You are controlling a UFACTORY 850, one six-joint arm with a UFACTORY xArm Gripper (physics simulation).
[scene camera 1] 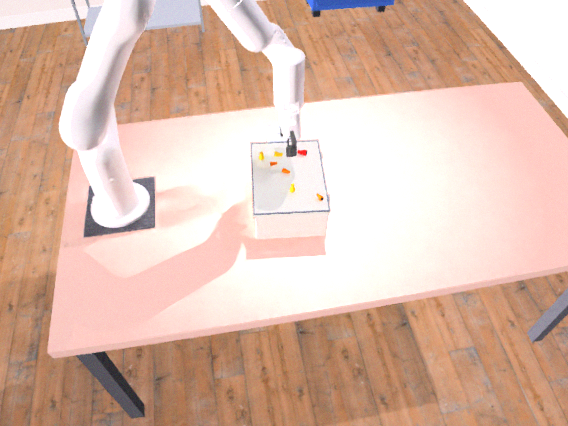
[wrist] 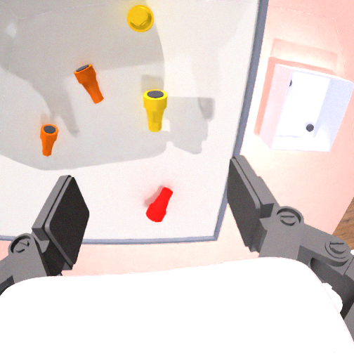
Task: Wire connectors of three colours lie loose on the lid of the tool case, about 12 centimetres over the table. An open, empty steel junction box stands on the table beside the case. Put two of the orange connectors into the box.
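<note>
My gripper (scene camera 1: 287,144) (wrist: 153,185) is open and empty above the far edge of the case lid (scene camera 1: 270,192) (wrist: 110,200). A red connector (scene camera 1: 302,152) (wrist: 160,205) lies on the lid, seen between the open fingers in the wrist view. One orange connector (scene camera 1: 273,163) (wrist: 89,83) and another orange connector (scene camera 1: 285,171) (wrist: 48,139) lie on the lid, left of the red one in the wrist view. A third orange connector (scene camera 1: 320,197) lies near the lid's near right corner. The open junction box (wrist: 305,110) stands beside the case, with no connector visible inside; the arm largely hides it in the scene view.
A yellow connector (scene camera 1: 278,154) (wrist: 155,110) lies on the lid, another yellow connector (scene camera 1: 261,156) (wrist: 140,18) stands near the far left corner, and a third yellow connector (scene camera 1: 292,188) lies nearer the front. The lid has a dark rim (wrist: 248,85). The pink table (scene camera 1: 425,200) extends around the case.
</note>
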